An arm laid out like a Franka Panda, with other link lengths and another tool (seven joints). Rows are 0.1 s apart.
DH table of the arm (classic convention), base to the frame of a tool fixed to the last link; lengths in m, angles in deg. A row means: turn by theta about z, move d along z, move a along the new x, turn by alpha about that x. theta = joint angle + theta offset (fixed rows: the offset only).
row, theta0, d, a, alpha
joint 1, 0.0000, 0.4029, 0.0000, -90.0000
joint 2, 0.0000, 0.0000, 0.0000, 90.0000
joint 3, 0.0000, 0.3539, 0.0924, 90.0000
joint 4, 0.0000, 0.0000, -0.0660, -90.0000
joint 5, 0.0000, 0.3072, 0.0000, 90.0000
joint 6, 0.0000, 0.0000, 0.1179, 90.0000
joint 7, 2.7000, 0.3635, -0.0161, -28.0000
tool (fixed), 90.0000, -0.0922, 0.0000, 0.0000
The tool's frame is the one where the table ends.
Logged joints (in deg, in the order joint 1, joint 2, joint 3, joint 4, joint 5, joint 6, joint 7), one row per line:
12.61 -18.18 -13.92 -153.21 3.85 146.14 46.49
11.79 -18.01 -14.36 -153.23 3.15 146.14 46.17
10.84 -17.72 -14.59 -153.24 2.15 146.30 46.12
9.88 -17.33 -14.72 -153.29 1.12 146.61 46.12
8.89 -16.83 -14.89 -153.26 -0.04 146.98 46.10
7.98 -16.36 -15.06 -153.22 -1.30 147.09 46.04
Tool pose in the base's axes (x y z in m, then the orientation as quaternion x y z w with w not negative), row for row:
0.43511 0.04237 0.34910 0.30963 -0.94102 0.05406 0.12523
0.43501 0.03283 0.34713 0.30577 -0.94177 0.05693 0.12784
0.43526 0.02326 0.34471 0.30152 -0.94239 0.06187 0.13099
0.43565 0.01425 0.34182 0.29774 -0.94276 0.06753 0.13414
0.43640 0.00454 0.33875 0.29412 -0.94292 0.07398 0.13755
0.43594 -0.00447 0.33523 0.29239 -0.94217 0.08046 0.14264
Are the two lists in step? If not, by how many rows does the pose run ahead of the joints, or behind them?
They are in step.
